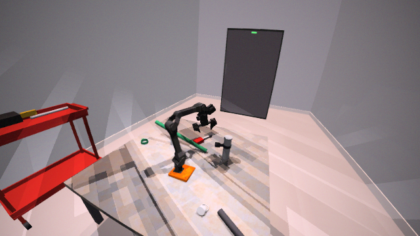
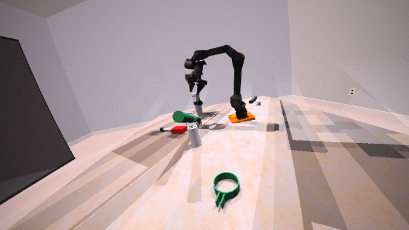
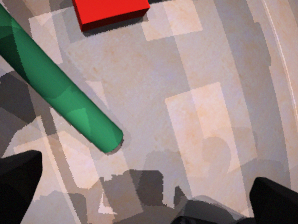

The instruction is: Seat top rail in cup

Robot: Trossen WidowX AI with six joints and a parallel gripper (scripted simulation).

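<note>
My gripper tip is now 20 mm past the dark rail-end cup, 130 mm to the left of it and 100 mm above it. The rest, counted from my gripper tip: red-handled tool (210 mm ahead, 70 mm to the left, 210 mm below); then grey line post (20 mm ahead, 320 mm to the left, 120 mm below); then dark tube (570 mm behind, 320 mm to the right, 200 mm below).
</note>
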